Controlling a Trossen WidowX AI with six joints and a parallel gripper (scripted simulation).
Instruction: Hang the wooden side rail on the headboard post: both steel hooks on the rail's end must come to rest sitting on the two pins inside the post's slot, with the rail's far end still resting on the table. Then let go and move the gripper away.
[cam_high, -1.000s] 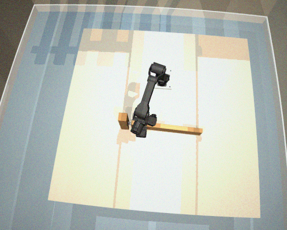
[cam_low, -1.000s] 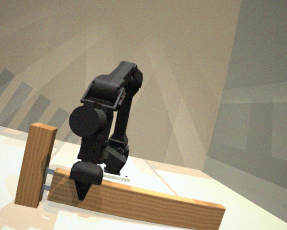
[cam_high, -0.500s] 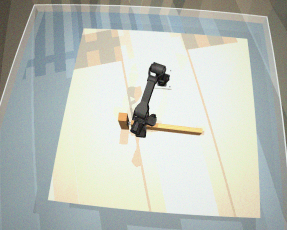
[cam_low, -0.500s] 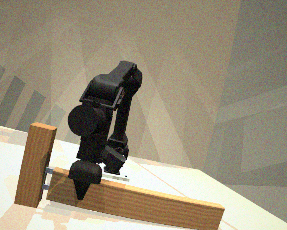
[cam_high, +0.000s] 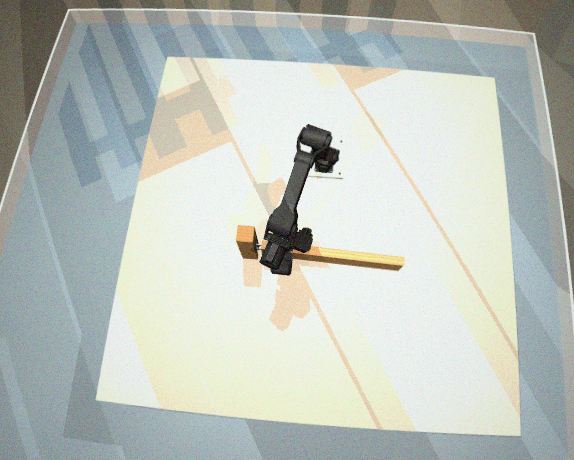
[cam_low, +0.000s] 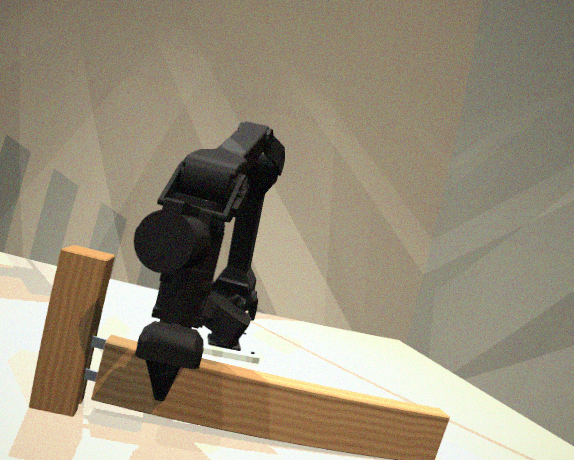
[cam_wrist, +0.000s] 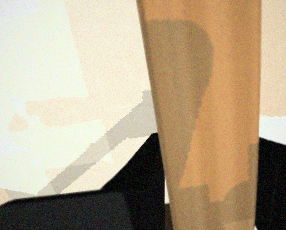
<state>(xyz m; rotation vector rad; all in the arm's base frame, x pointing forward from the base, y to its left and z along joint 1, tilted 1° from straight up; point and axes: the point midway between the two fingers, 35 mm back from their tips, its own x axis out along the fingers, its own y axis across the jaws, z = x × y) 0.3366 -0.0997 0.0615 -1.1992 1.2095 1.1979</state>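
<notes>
Right now my gripper tip is 11 cm to the left of the headboard post and 4 cm below it.
</notes>
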